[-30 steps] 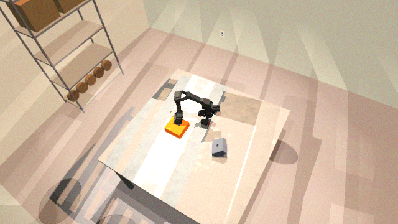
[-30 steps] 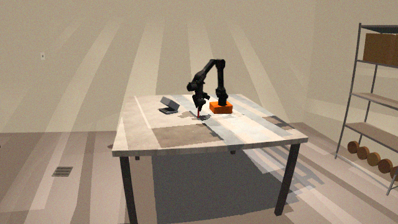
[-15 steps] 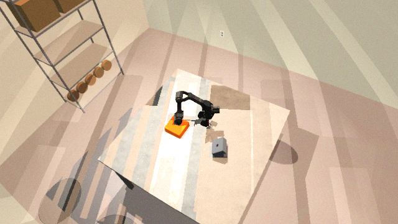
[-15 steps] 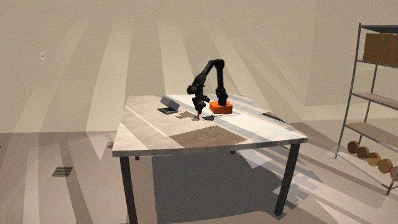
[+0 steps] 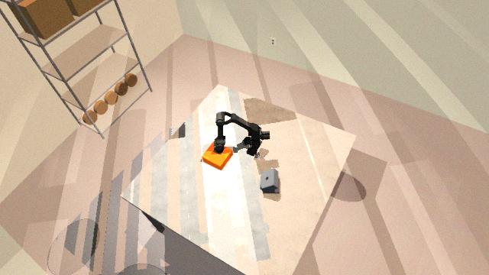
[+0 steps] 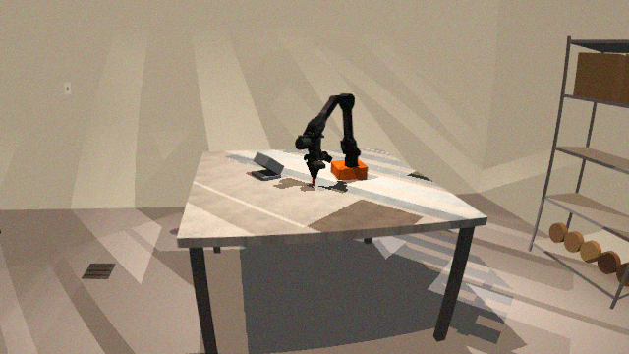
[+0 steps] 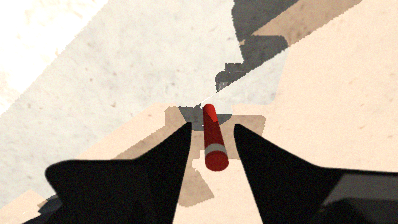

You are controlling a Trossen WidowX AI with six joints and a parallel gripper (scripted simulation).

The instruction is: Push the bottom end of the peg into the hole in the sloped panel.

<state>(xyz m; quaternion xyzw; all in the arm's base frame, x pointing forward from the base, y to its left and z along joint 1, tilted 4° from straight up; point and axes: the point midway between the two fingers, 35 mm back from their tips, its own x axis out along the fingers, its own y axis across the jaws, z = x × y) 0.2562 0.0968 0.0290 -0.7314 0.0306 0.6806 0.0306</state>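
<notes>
Right now the grey sloped panel is 18 cm ahead of my gripper tip, 21 cm to the right of it and 3 cm above it. Round my gripper tip: red peg: 2 cm above.
</notes>
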